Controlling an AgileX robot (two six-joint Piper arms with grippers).
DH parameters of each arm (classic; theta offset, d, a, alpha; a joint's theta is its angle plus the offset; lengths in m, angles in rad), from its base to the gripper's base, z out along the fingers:
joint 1: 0 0.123 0 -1.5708
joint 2: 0.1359 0 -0.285 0
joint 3: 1.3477 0 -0.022 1.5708
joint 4: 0 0.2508 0 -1.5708
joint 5: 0 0 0.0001 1.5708
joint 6: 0 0.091 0 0
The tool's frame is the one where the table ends.
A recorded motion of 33 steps. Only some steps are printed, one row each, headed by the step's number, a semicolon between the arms.
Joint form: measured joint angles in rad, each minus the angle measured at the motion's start. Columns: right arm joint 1, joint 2, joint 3, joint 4, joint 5, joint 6; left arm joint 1, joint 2, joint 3, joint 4, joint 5, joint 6.
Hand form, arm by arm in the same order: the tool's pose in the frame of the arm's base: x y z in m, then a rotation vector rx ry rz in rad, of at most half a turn. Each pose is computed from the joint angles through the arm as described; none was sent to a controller.
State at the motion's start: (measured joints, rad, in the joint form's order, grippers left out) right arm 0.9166 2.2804 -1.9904 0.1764 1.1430 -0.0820; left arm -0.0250 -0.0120 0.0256 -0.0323 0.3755 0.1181
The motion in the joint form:
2: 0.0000 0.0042 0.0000 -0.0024 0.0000 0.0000; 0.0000 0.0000 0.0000 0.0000 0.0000 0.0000
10: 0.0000 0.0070 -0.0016 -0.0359 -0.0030 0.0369; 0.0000 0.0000 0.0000 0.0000 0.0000 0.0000
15: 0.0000 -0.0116 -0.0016 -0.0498 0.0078 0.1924; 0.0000 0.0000 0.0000 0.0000 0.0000 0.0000
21: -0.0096 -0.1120 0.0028 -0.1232 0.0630 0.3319; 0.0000 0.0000 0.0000 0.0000 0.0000 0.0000
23: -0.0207 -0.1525 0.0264 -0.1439 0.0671 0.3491; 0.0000 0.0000 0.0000 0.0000 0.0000 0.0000
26: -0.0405 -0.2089 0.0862 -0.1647 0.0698 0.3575; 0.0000 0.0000 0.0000 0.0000 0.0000 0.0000
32: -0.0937 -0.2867 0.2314 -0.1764 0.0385 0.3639; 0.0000 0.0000 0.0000 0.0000 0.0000 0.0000
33: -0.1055 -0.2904 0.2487 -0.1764 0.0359 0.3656; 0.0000 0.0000 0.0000 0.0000 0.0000 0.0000
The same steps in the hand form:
2: 0.2832 0.3929 0.1936 -1.3574 2.6595 0.3616; 0.0525 -0.0024 0.1715 0.1139 1.8692 0.0324
10: 0.2857 0.3917 0.1923 -1.3190 2.6716 0.3220; 0.0525 -0.0024 0.1715 0.1139 1.8692 0.0324
15: 0.2852 0.3891 0.2009 -1.1174 2.7658 0.3276; 0.0525 -0.0024 0.1715 0.1139 1.8692 0.0324
21: 0.2841 0.3705 0.2456 -0.9284 2.7787 0.2827; 0.0525 -0.0024 0.1715 0.1139 1.8692 0.0324
23: 0.2848 0.3603 0.2576 -0.8900 2.7704 0.2674; 0.0525 -0.0024 0.1715 0.1139 1.8692 0.0324
26: 0.2848 0.3433 0.2665 -0.8559 2.7766 0.2353; 0.0525 -0.0024 0.1715 0.1139 1.8692 0.0324
32: 0.2884 0.3109 0.2612 -0.7829 2.8234 0.1868; 0.0525 -0.0024 0.1715 0.1139 1.8692 0.0324
33: 0.2906 0.3060 0.2581 -0.7663 2.8376 0.1773; 0.0525 -0.0024 0.1715 0.1139 1.8692 0.0324

